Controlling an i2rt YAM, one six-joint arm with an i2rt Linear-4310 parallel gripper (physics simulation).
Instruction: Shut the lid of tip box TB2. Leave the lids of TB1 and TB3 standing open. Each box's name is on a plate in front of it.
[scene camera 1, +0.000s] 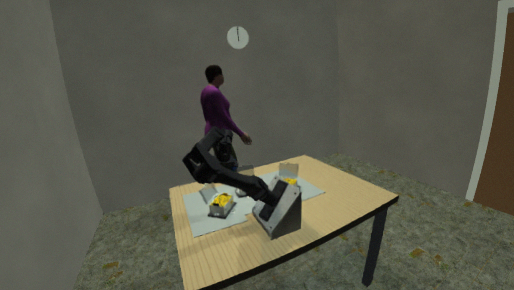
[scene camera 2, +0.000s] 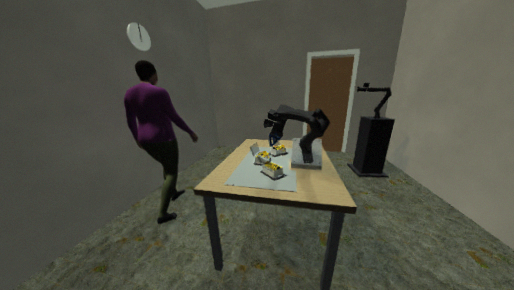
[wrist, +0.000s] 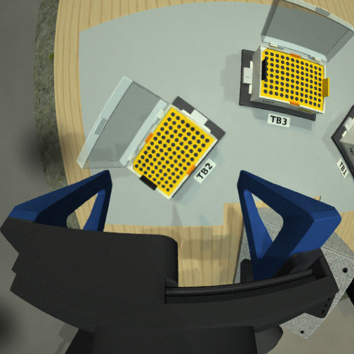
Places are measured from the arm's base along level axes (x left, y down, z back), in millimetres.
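Pixels of known places: gripper, fingertip midpoint: (scene camera 2: 272, 145); arm's base, link origin: (scene camera 1: 273, 200) (scene camera 2: 306, 150).
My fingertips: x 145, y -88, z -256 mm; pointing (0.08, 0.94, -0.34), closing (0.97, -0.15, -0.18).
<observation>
Ahead of a thing's pixels: the offset from my fingertips to its top centre. "spot": to the spot under its first point. Level surfaces: height alone.
Tip box TB2 @(dy +139, dx -371, dz +50 mm) (wrist: 172, 152) (scene camera 1: 221, 203) (scene camera 2: 278, 150) holds yellow, dotted tip racks. Its translucent lid (wrist: 122, 125) (scene camera 1: 208, 193) stands open, leaning out on the side away from its name plate (wrist: 204, 171). TB3 (wrist: 292, 80) (scene camera 2: 262, 158) has its lid (wrist: 307, 30) (scene camera 1: 245, 171) open. TB1 (wrist: 349, 137) (scene camera 2: 272, 171) is cut off in the wrist view; in scene camera 1 its lid @(spot: dy +104, dx -435, dz -4 mm) (scene camera 1: 288, 170) stands upright. My gripper (wrist: 174, 177) (scene camera 2: 273, 142) is open and empty, above TB2. In the wrist view its left fingertip lies just below the lid's lower edge.
The boxes stand on a grey mat @(dy +205 mm) (wrist: 165, 50) (scene camera 1: 200, 227) on a wooden table @(dy +208 mm) (scene camera 1: 345, 190) (scene camera 2: 325, 187). The arm's base (scene camera 1: 287, 220) (scene camera 2: 306, 162) stands beside the mat. A person in purple (scene camera 1: 215, 107) (scene camera 2: 150, 112) is beyond the table. Another arm stands on a black pedestal (scene camera 2: 374, 145).
</observation>
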